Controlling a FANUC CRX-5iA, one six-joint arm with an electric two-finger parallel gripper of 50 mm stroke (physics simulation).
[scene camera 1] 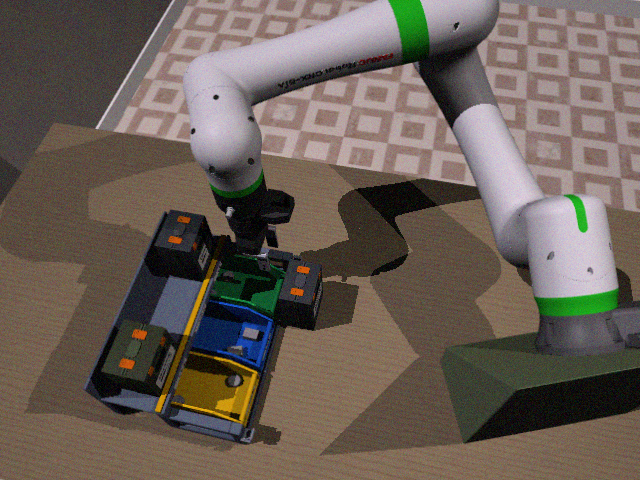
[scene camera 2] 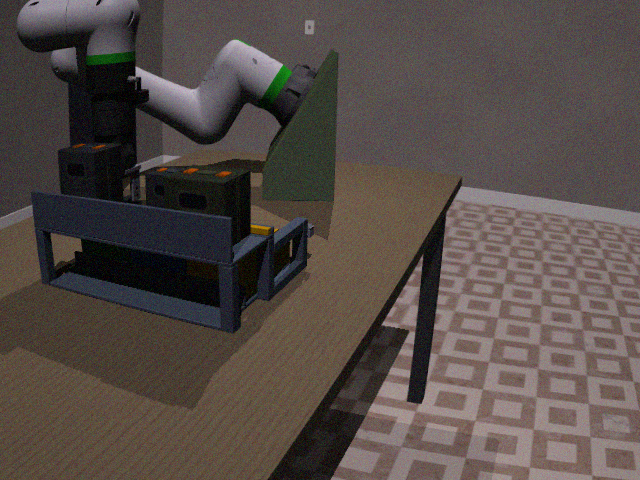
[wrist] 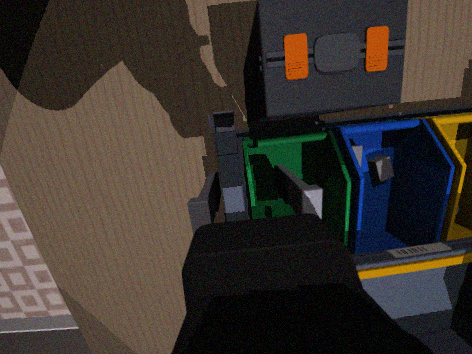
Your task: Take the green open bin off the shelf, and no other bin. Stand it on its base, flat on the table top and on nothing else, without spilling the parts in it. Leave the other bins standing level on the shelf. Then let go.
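Seen in the pictures: gripper, fingertip midpoint: [scene camera 1: 269, 257] [scene camera 2: 124, 198] [wrist: 247, 180]; arm's base, origin of the base link: [scene camera 1: 583, 344] [scene camera 2: 299, 103].
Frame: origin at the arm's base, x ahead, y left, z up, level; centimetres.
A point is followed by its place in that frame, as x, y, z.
The green open bin [scene camera 1: 247, 290] {61.9, -13.7, -19.9} [wrist: 316, 142] {56.2, -7.7, -19.7} stands at the far end of the shelf's [scene camera 1: 175, 302] {73.5, -5.2, -10.7} [scene camera 2: 131, 227] {81.3, -1.0, -8.0} [wrist: 410, 295] {73.9, -2.7, -10.7} front row, with dark parts inside. The blue bin [scene camera 1: 219, 333] {65.9, -3.2, -20.0} [wrist: 400, 197] {66.0, 2.6, -18.1} stands next to it, then the yellow bin [scene camera 1: 206, 395] {65.7, 9.8, -20.0} [wrist: 462, 162] {60.5, 4.7, -13.1}; both hold parts and look level. My gripper [scene camera 1: 267, 249] {56.8, -17.8, -11.7} [wrist: 247, 180] {56.8, -17.8, -11.7} is open and empty, pointing down at the green bin's outer side wall. In the wrist view one finger is outside that wall, over the shelf's end frame, and the other is over the bin's interior. Finger height above the rim is unclear.
A dark case [scene camera 1: 299, 294] {48.9, -8.1, -7.7} [wrist: 335, 75] {50.3, -11.2, -7.9} stands close against the front of the green bin. Another dark case [scene camera 1: 183, 242] {70.5, -12.0, 1.3} [scene camera 2: 87, 173] {75.8, -12.4, -2.1} and an olive case [scene camera 1: 136, 356] {73.9, 9.5, -1.2} [scene camera 2: 199, 193] {78.9, 9.0, -3.0} stand on the shelf's rear part. The robot's green wedge base [scene camera 1: 480, 392] {16.8, 9.3, -1.4} [scene camera 2: 310, 149] {17.2, 7.8, -8.6} is on the table.
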